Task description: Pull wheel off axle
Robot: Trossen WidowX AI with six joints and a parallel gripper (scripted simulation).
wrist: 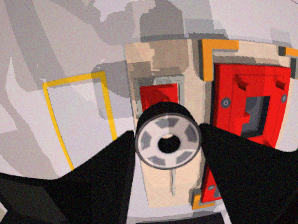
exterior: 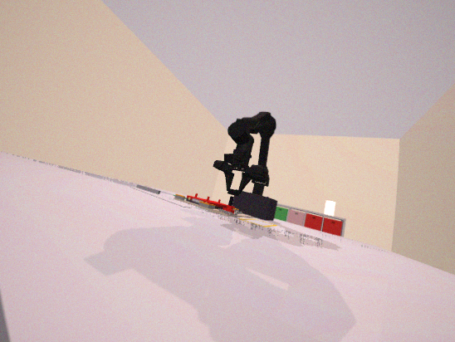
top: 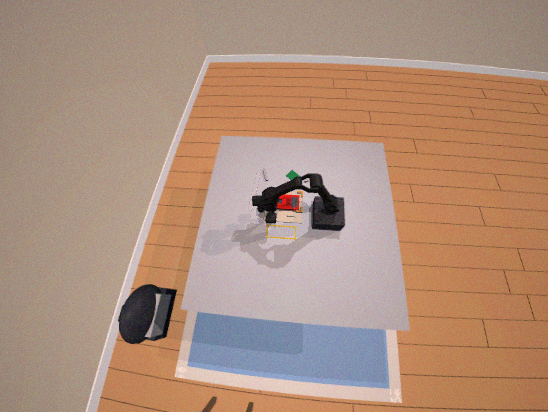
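My gripper tip is 4 cm above the dark axle. The rest, counted from my gripper tip: green square 11 cm behind, 33 cm to the right, 8 cm below; then thin white strip 16 cm ahead, 19 cm to the right, 8 cm below; then wheel right at my gripper tip.
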